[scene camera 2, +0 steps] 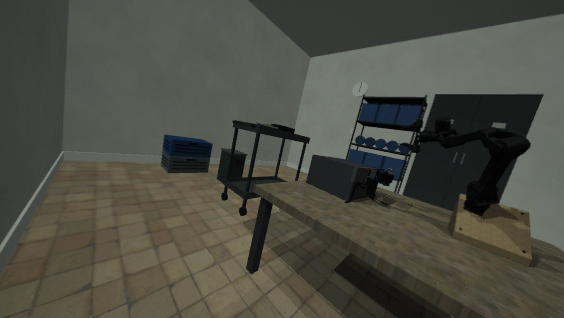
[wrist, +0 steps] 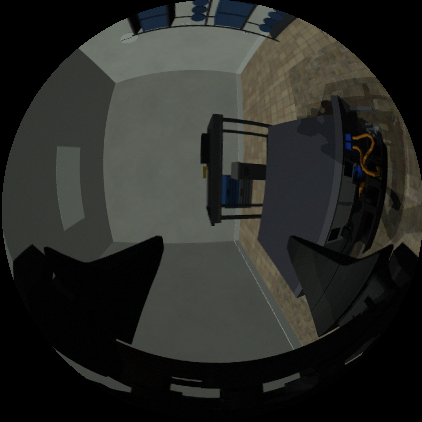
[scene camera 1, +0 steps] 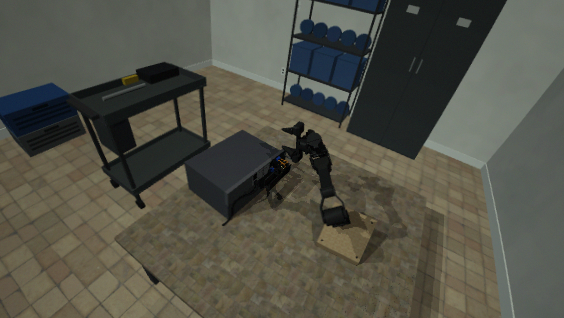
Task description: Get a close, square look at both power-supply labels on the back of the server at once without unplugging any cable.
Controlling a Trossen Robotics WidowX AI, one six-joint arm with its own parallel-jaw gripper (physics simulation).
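Frame: origin at the arm's base, x back, y left, z down, level; millimetres.
Seen in the pictures: gripper, between the fingertips: (scene camera 2: 399, 136) (wrist: 227, 243) (scene camera 1: 281, 137); arm's base, origin of its link: (scene camera 2: 474, 207).
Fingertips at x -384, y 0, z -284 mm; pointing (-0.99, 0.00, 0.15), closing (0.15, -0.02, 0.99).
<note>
Offsets run from my fingertips to a thing's middle. "spot": to the spot under its first point. Level surfaces: height alone.
The dark grey server (scene camera 1: 220, 160) (scene camera 2: 327, 175) (wrist: 300, 170) lies on the table, its back toward the arm. Orange cables @[spot: dz +208, dx -3, dy -72 mm] (scene camera 1: 283, 163) (wrist: 371, 145) with blue plugs @[dz +245, dx -74, dy -133 mm] (wrist: 348, 141) loop out at one end of its back; a black cable (scene camera 1: 231, 207) hangs at the other end. My gripper (scene camera 1: 284, 140) (scene camera 2: 416, 135) (wrist: 227, 243) is open and empty, raised above the level of the server's top, near the cabled end. In the wrist view the back shows at the right edge, steeply foreshortened and dark. The two power-supply labels cannot be made out; the right finger overlaps the server's lower part.
The arm stands on a wooden board (scene camera 1: 342, 245) (scene camera 2: 492, 235) on the table @[dz +435 mm] (scene camera 1: 225, 265) (scene camera 2: 360, 225). Beyond the server is a cart (scene camera 1: 204, 115) (scene camera 2: 254, 157) (wrist: 216, 170), with stacked crates (scene camera 1: 37, 97) (scene camera 2: 187, 145) farther off. A shelf rack (scene camera 1: 327, 42) and a dark cabinet (scene camera 1: 390, 110) stand behind.
</note>
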